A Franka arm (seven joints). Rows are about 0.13 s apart.
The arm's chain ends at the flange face. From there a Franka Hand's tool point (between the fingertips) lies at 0.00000 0.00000 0.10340 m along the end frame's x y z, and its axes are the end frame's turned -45 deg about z.
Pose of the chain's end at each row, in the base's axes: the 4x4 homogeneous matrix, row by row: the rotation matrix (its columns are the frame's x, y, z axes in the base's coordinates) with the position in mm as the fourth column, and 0 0 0 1 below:
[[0.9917 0.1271 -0.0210 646.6], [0.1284 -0.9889 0.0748 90.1], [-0.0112 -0.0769 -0.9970 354.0], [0 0 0 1]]
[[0.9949 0.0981 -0.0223 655.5], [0.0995 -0.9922 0.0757 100.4], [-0.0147 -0.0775 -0.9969 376.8], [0 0 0 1]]
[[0.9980 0.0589 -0.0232 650.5], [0.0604 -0.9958 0.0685 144.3], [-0.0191 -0.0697 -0.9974 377.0], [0 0 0 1]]
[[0.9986 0.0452 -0.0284 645.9], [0.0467 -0.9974 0.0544 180.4], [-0.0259 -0.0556 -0.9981 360.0], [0 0 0 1]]
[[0.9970 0.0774 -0.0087 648.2], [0.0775 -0.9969 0.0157 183.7], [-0.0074 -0.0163 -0.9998 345.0], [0 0 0 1]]
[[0.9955 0.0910 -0.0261 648.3], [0.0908 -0.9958 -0.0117 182.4], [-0.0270 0.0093 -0.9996 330.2], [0 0 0 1]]
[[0.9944 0.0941 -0.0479 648.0], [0.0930 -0.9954 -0.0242 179.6], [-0.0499 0.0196 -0.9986 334.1], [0 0 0 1]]
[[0.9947 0.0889 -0.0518 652.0], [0.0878 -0.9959 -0.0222 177.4], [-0.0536 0.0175 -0.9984 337.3], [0 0 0 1]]
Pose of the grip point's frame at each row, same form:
[[0.6114 0.7911 -0.0210 644.4], [0.7901 -0.6085 0.0748 97.8], [0.0465 -0.0623 -0.9970 250.9], [0 0 0 1]]
[[0.6341 0.7729 -0.0223 653.2], [0.7719 -0.6312 0.0757 108.2], [0.0444 -0.0652 -0.9969 273.7], [0 0 0 1]]
[[0.6640 0.7473 -0.0232 648.1], [0.7468 -0.6614 0.0685 151.4], [0.0358 -0.0628 -0.9974 273.9], [0 0 0 1]]
[[0.6742 0.7381 -0.0284 643.0], [0.7383 -0.6722 0.0544 186.0], [0.0210 -0.0576 -0.9981 256.8], [0 0 0 1]]
[[0.6503 0.7597 -0.0087 647.3], [0.7597 -0.6501 0.0157 185.3], [0.0063 -0.0168 -0.9998 241.6], [0 0 0 1]]
[[0.6396 0.7683 -0.0261 645.6], [0.7683 -0.6399 -0.0117 181.2], [-0.0257 -0.0125 -0.9996 226.8], [0 0 0 1]]
[[0.6366 0.7697 -0.0479 643.0], [0.7696 -0.6381 -0.0242 177.1], [-0.0491 -0.0214 -0.9986 230.8], [0 0 0 1]]
[[0.6405 0.7662 -0.0518 646.6], [0.7663 -0.6421 -0.0222 175.1], [-0.0503 -0.0255 -0.9984 234.1], [0 0 0 1]]

